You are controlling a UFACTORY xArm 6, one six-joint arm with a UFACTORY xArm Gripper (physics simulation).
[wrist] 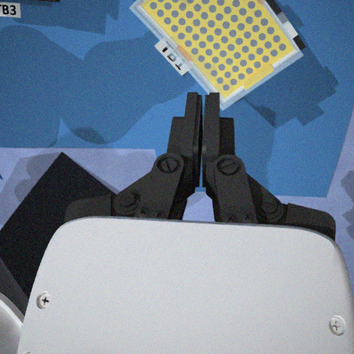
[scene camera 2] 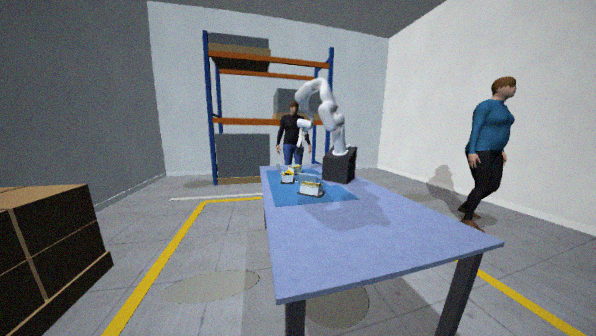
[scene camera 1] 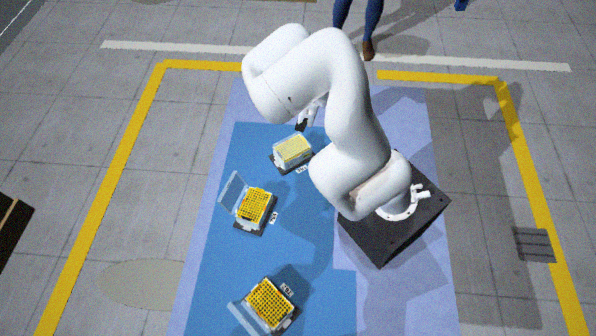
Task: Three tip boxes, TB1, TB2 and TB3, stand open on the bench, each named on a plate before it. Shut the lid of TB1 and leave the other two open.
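Places are measured from the arm's base along level axes (x ahead, y down, z left), in metres.
Where they show: gripper, between the fingertips: (scene camera 2: 297,154) (scene camera 1: 299,129); arm's base, origin of its link: (scene camera 2: 340,152).
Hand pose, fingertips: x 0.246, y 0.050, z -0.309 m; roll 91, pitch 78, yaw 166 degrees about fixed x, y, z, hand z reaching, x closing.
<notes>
Each offset is from my fingertips to the top centre of the thing. "pt": to the spot under its first point. Level surfaces: height alone.
TB1 {dx +0.021, dy +0.100, dz +0.003 m} (scene camera 1: 293,151) (scene camera 2: 296,169) (wrist: 222,40) is the far box in scene camera 1. Its clear lid lies down over the yellow tip rack; a tiny gap cannot be ruled out. TB3 (scene camera 1: 255,205) (scene camera 2: 287,178) is the middle box, with its clear lid {pt dx +0.234, dy +0.081, dz +0.181 m} (scene camera 1: 233,192) standing open. TB2 (scene camera 1: 270,301) (scene camera 2: 311,189) is the near box, its lid {dx +0.179, dy +0.023, dz +0.573 m} (scene camera 1: 243,317) (scene camera 2: 309,177) open too. My gripper (scene camera 1: 301,125) (scene camera 2: 299,151) (wrist: 203,113) is shut and empty. It hangs above and beside TB1; in the wrist view its tips show beside the box's lower corner.
The boxes stand on a blue mat {dy +0.177 m} (scene camera 1: 310,220) (scene camera 2: 285,199) on the lilac bench {dy +0.180 m} (scene camera 2: 360,250). The black base block (scene camera 1: 385,245) (scene camera 2: 339,167) carries the arm. The TB1 plate (wrist: 172,57) and TB3 plate (wrist: 9,10) show. One person stands behind the bench, another to the right.
</notes>
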